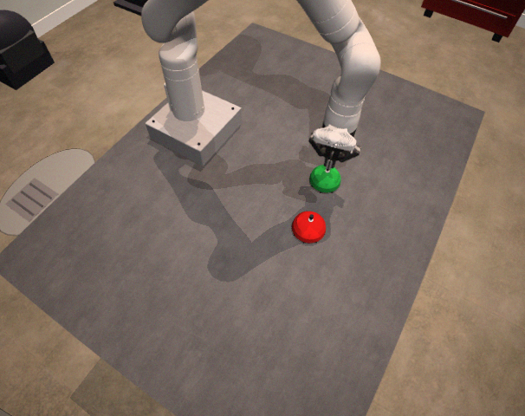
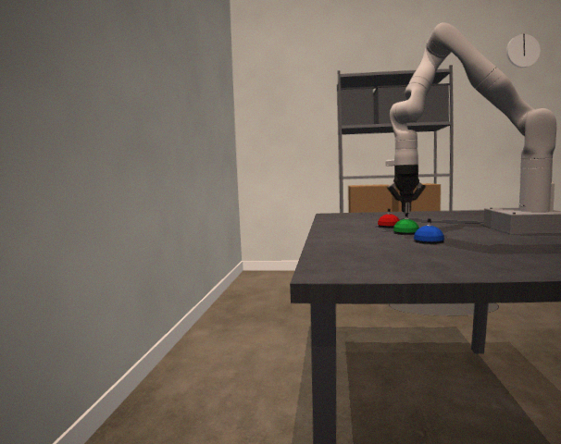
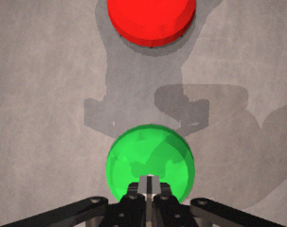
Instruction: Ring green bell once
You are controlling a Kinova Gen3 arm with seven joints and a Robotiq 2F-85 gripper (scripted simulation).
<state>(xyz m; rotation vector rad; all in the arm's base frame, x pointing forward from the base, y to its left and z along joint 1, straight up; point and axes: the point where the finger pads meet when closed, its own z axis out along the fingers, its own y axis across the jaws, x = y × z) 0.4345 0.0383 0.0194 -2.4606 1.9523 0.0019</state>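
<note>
Now: the green bell 4 cm below my hand. The rest, counted from my hand: red bell 15 cm to the right, 4 cm below, 4 cm ahead; blue bell 15 cm to the left, 4 cm below, 4 cm behind.
</note>
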